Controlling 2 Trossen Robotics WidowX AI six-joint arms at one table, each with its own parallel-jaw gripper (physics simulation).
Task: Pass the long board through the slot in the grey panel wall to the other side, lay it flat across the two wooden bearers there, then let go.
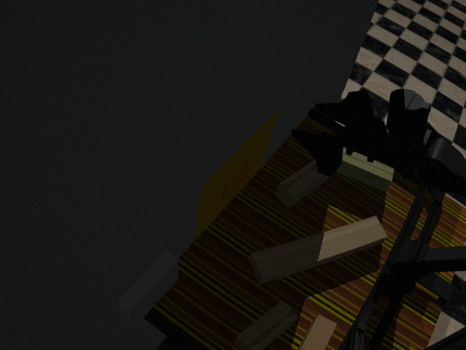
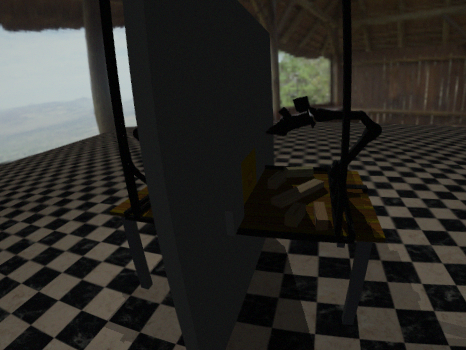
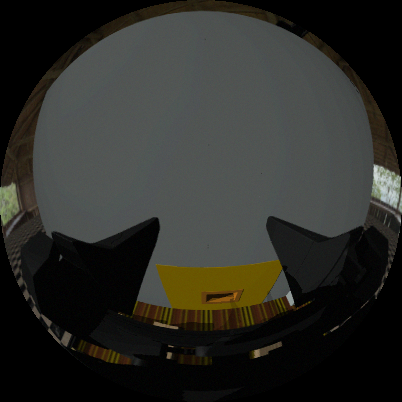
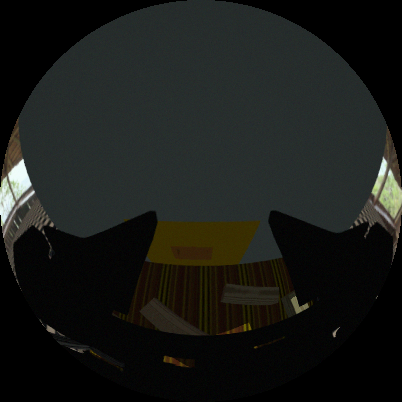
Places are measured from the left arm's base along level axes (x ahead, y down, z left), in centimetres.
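Where they show: left gripper, between the fingertips: [image 3: 214, 222]; right gripper, between the fingertips: [image 1: 304, 118] [image 2: 267, 130] [image 4: 214, 216]; right arm's base, origin of its link: [image 1: 391, 285].
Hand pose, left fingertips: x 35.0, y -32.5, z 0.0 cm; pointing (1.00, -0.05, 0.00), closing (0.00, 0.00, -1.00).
Each offset is from my left fingertips to the top centre of the thing. "spot": to the spot under its first point.
The grey wall [image 1: 100, 125] [image 2: 210, 100] [image 3: 200, 125] [image 4: 200, 100] has a yellow plate {spot: dy +21.6, dx +13.4, dz +5.2 cm} [image 1: 260, 145] [image 2: 249, 172] [image 3: 185, 285] [image 4: 230, 240] around its slot {spot: dy +28.1, dx +12.6, dz -2.1 cm} [image 1: 235, 180] [image 3: 220, 297] [image 4: 192, 253]. A long wooden board {dy +31.2, dx +37.6, dz -1.4 cm} [image 1: 290, 257] [image 2: 297, 193] [image 4: 172, 320] lies flat on the table on the right arm's side. Two short blocks {dy +29.4, dx +24.7, dz +11.8 cm} [image 1: 302, 186] {dy +29.7, dx +37.5, dz -25.8 cm} [image 1: 267, 327], perhaps bearers, lie nearer the wall. My right gripper [image 1: 303, 120] [image 2: 270, 131] [image 4: 214, 216] is open and empty above the table. My left gripper [image 3: 214, 222] is open and empty, facing the wall.
A pale block {dy +29.7, dx +35.4, dz +26.7 cm} [image 1: 367, 167] [image 2: 300, 173] lies below the right arm, and another block {dy +30.0, dx +47.5, dz -25.1 cm} [image 1: 320, 332] [image 2: 321, 212] near the table's near side. A grey block {spot: dy +24.4, dx +16.0, dz -35.1 cm} [image 1: 150, 287] [image 2: 229, 223] juts from the wall. Parts of wooden pieces {spot: dy +30.6, dx +0.4, dz +10.0 cm} [image 3: 165, 325] {spot: dy +30.6, dx -9.7, dz -13.9 cm} [image 3: 267, 350] show on the left arm's table.
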